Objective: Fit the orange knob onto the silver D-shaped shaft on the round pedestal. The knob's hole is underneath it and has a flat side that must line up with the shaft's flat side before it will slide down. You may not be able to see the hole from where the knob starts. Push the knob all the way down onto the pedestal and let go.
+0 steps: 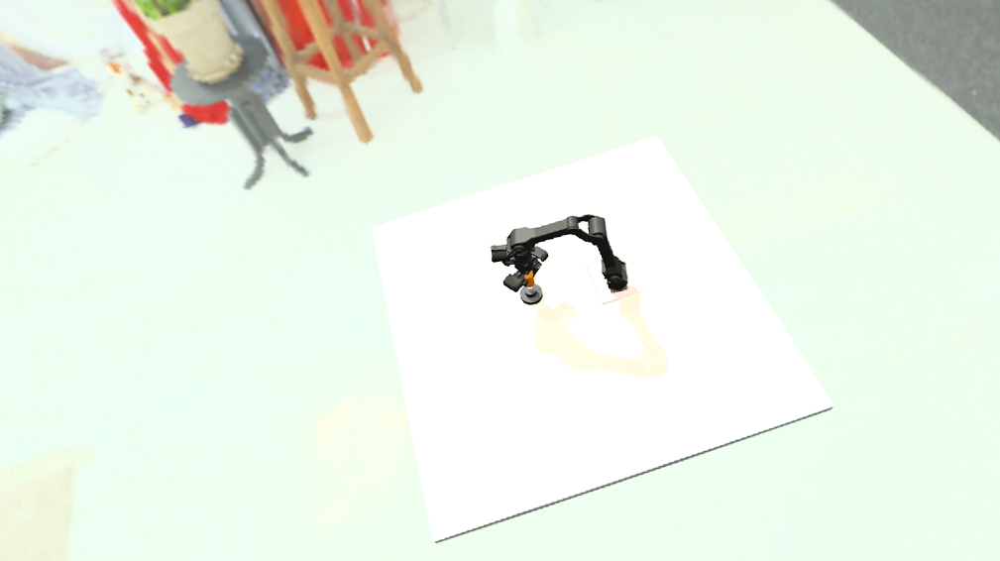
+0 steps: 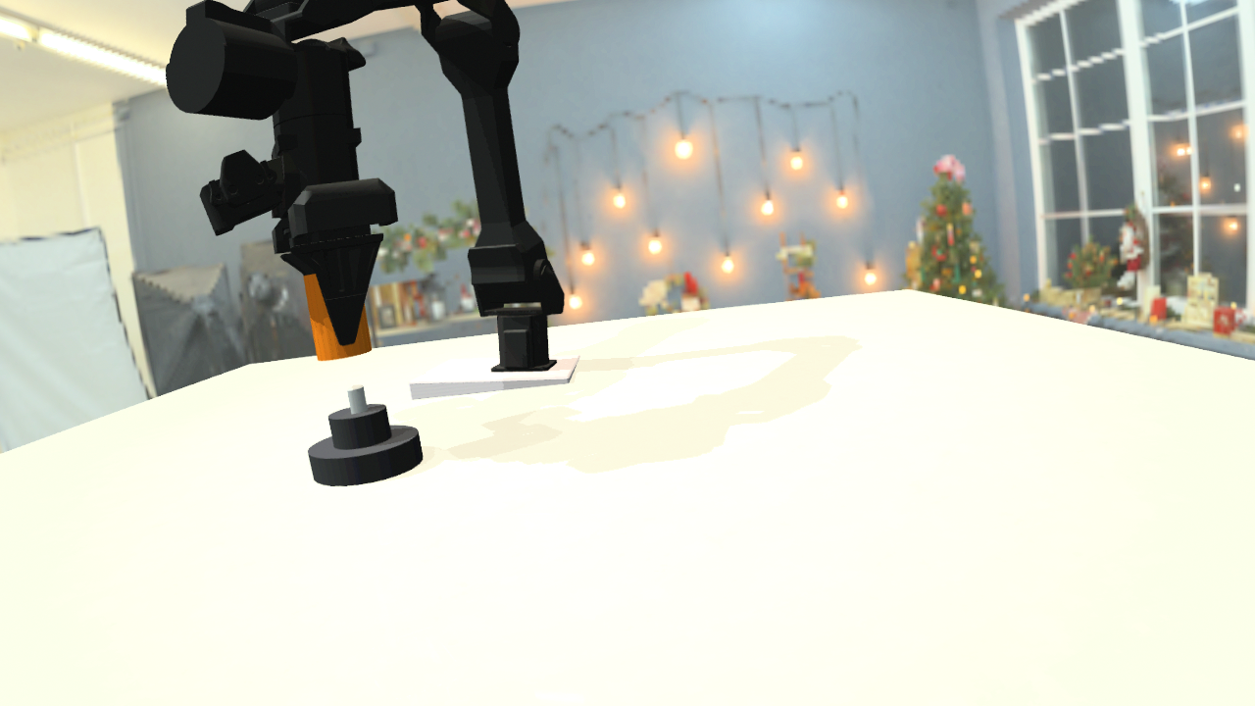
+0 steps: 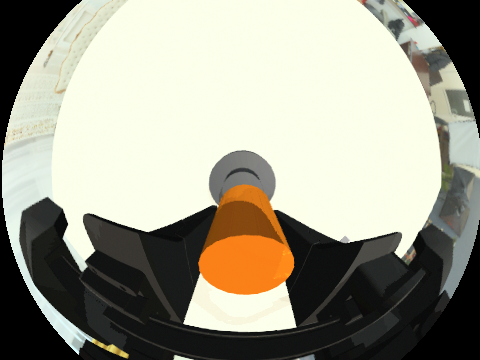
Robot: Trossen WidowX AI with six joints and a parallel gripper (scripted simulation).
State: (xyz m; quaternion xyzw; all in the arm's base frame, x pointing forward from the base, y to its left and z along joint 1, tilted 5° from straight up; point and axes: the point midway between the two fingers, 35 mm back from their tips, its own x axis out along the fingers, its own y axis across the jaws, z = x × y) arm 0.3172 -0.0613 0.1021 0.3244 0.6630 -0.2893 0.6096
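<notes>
Right now my gripper tip is 6 cm above the pedestal. Also, from my gripper tip: orange knob (3 cm above).
</notes>
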